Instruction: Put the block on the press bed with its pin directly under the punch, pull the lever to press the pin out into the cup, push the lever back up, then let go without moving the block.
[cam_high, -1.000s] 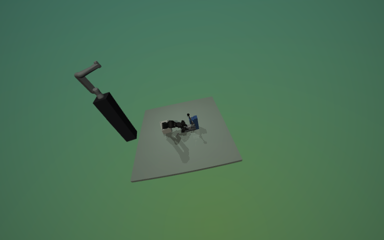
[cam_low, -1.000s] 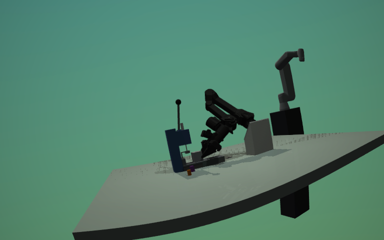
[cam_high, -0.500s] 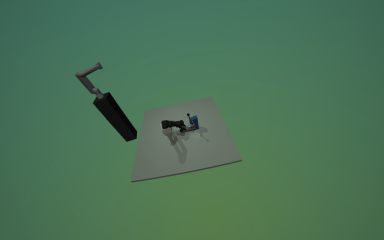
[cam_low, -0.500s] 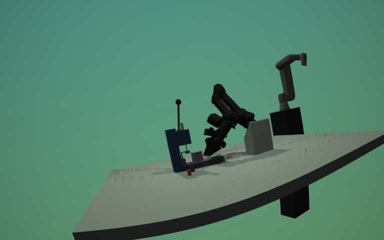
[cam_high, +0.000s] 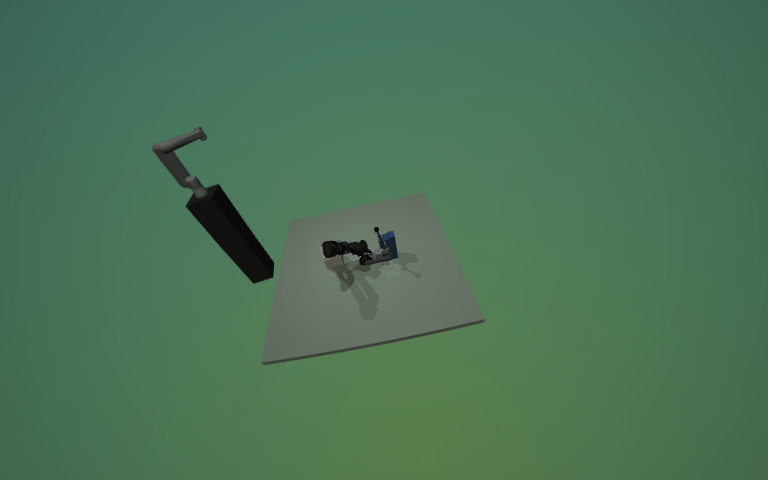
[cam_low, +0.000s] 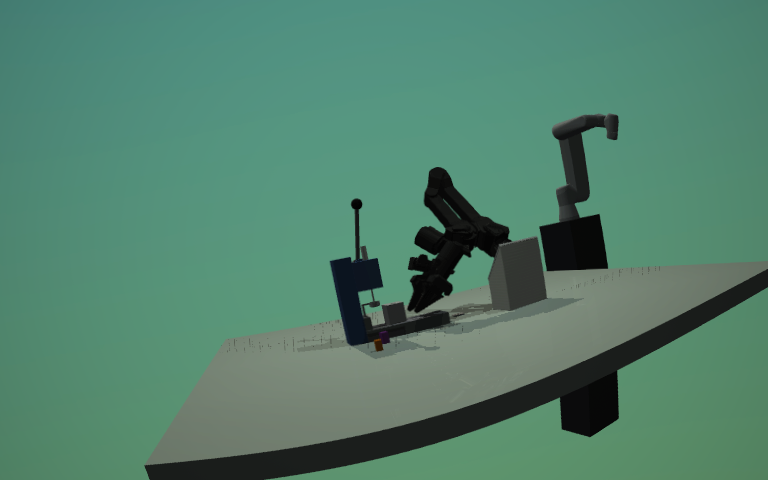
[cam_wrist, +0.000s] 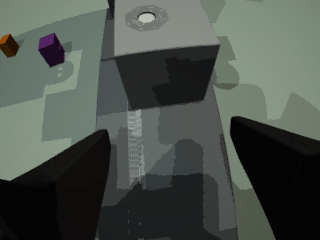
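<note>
Now: gripper tip 9 cm short of the grey punch, 1 cm to the left of it and 10 cm below it. The rest, counted from my gripper tip: orange cube 16 cm ahead, 15 cm to the left, 4 cm below; then grey lever 8 cm ahead, 7 cm to the right, 22 cm above.
</note>
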